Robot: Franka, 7 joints.
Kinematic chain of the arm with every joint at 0, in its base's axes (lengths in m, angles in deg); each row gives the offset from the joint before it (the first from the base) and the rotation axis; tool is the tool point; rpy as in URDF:
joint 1: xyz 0 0 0.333 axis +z
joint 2: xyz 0 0 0 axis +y
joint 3: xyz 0 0 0.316 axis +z
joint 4: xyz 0.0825 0 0 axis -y
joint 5: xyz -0.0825 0 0.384 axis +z
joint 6: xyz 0 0 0 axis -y
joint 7: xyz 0.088 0 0 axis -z
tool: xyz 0 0 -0.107 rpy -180 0 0
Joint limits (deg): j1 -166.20..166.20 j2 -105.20..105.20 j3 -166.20..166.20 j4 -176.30..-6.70 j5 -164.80..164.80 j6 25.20..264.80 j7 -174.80..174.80
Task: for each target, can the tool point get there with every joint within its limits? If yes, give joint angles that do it. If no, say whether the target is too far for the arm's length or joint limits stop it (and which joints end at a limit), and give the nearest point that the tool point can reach.
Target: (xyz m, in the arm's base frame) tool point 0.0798 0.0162 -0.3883
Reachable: no: joint limits stop it (at a limit: joint 2) | nearest point 0.1007 0.0205 -0.3292 | short by 0.063 m
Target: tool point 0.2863 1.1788 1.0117
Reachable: no: too far | nearest point 0.1767 0.7275 0.7519 | short by 0.532 m
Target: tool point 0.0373 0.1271 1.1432
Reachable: yes | joints 2.17 24.30 139.69 -38.46 -80.60 184.66 42.98
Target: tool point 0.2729 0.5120 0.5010
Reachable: yes | joints 60.55 5.20 -8.40 -107.63 -108.00 187.41 93.46
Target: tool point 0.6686 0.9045 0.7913
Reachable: no: too far | nearest point 0.4723 0.6389 0.6567 | short by 0.357 m
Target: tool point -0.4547 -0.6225 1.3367
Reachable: no: too far | nearest point -0.3082 -0.4220 1.0134 | short by 0.408 m
